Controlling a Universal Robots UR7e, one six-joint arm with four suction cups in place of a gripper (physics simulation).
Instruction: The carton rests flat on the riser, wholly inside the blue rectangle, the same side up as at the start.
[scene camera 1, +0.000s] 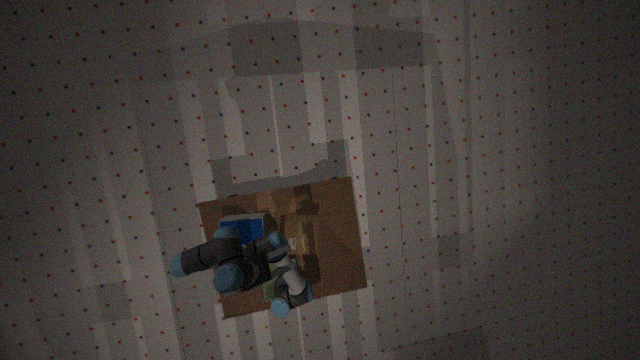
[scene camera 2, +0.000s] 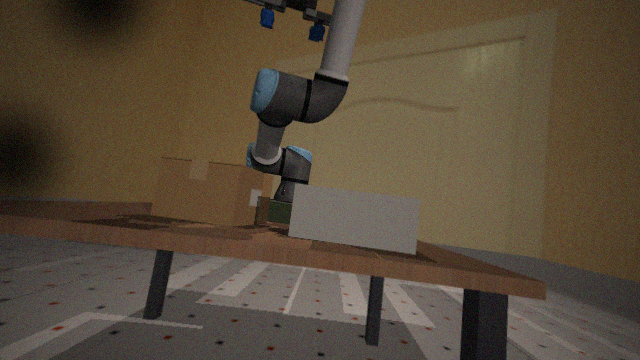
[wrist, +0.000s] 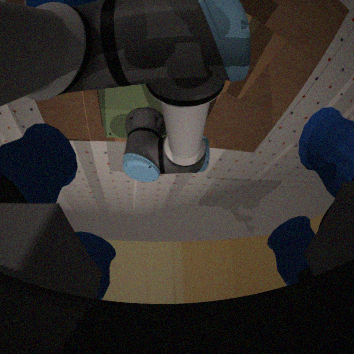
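Note:
The tan carton (scene camera 1: 298, 230) (scene camera 2: 200, 195) stands upright on the table, with a white label on it. It stands beside the riser, apart from it. The riser (scene camera 2: 354, 219) is a low pale grey block. The blue rectangle (scene camera 1: 254, 228) on its top is partly covered by the arm in scene camera 1; a sliver of blue shows at the top edge of the wrist view. My suction gripper (scene camera 2: 292, 25) is open and holds nothing. Its blue cups hang high above the table in scene camera 2, and all four show in the wrist view. Most of the carton is hidden in the wrist view.
The brown table (scene camera 1: 342, 240) (scene camera 2: 280, 252) bears the carton, the riser and a green block (scene camera 1: 268, 290) (scene camera 2: 280, 211) (wrist: 114, 107) near the arm's base. The arm's links stretch over the table beside the carton and over part of the riser in scene camera 1.

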